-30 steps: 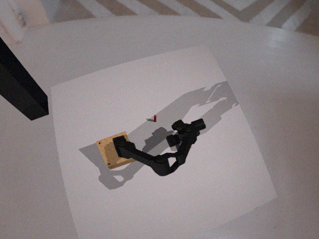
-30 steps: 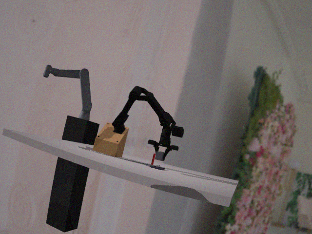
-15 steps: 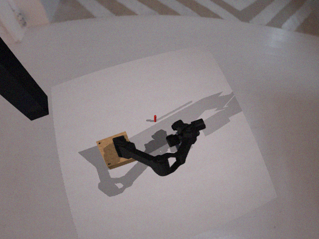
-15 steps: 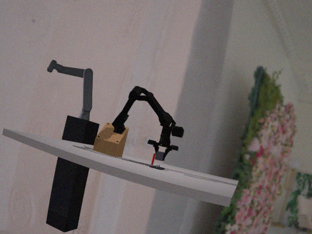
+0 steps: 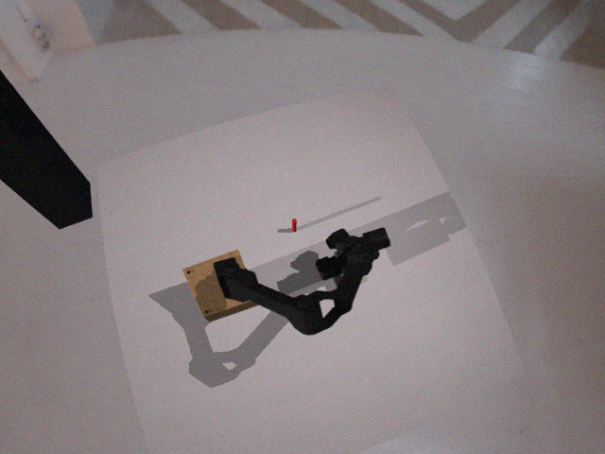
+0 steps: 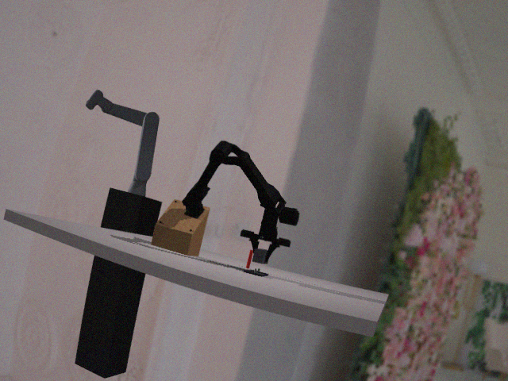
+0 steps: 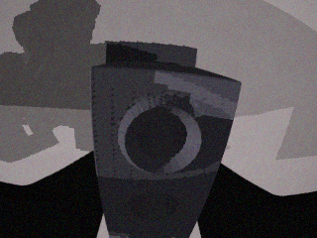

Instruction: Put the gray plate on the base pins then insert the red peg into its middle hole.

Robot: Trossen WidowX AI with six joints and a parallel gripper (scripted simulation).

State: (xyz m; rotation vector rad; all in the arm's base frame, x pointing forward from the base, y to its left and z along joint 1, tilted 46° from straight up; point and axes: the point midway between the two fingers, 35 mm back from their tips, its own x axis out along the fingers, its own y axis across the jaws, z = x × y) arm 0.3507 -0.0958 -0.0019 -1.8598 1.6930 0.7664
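Now: the dark base 5 cm below my gripper tip. From my gripper tip the other things lie so: red peg (19 cm to the left, 10 cm behind, 1 cm below); then gray plate (3 cm above).
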